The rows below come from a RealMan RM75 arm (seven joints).
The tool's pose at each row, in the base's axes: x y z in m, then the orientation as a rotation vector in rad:
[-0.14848, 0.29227, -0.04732, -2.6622, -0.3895, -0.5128]
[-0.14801, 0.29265, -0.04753, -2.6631, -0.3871, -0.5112]
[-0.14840, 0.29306, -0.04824, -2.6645, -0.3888, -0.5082]
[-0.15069, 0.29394, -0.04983, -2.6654, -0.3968, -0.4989]
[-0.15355, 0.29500, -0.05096, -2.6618, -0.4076, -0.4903]
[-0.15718, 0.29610, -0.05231, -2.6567, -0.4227, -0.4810]
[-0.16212, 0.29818, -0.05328, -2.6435, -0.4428, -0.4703]
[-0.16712, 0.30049, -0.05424, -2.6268, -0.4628, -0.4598]
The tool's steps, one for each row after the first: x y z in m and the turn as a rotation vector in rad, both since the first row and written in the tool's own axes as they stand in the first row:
[0.00041, -0.00011, 0.00048, -0.0005, -0.0009, 0.0019]
[-0.00015, -0.00037, 0.00115, -0.0010, -0.0035, 0.0012]
[-0.00267, -0.00139, 0.00221, 0.0006, -0.0111, -0.0029]
[-0.00548, -0.00292, 0.00279, 0.0062, -0.0176, -0.0089]
[-0.00906, -0.00468, 0.00335, 0.0135, -0.0250, -0.0177]
[-0.01347, -0.00786, 0.00363, 0.0287, -0.0321, -0.0294]
[-0.01789, -0.01128, 0.00398, 0.0471, -0.0384, -0.0411]

